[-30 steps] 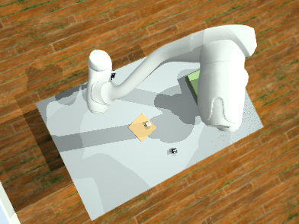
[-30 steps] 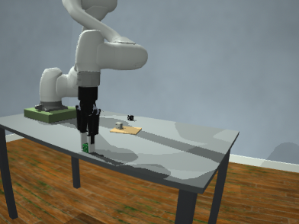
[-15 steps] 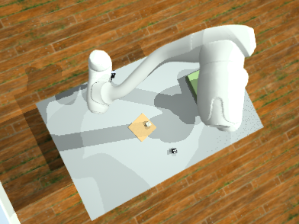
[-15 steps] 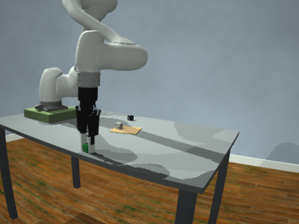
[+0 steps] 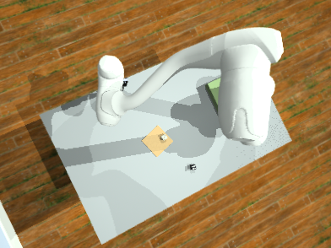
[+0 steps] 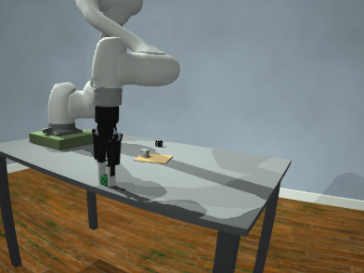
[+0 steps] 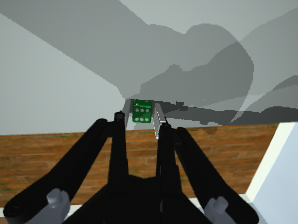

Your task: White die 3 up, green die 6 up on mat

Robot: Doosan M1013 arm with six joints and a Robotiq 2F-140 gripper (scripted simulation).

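Now: hand 2 cm above the green die. Round my hand: white die 37 cm to the left, 16 cm behind, 2 cm below; black die 61 cm to the left, 27 cm behind, 2 cm below; tan mat 38 cm to the left, 12 cm behind, 3 cm below.
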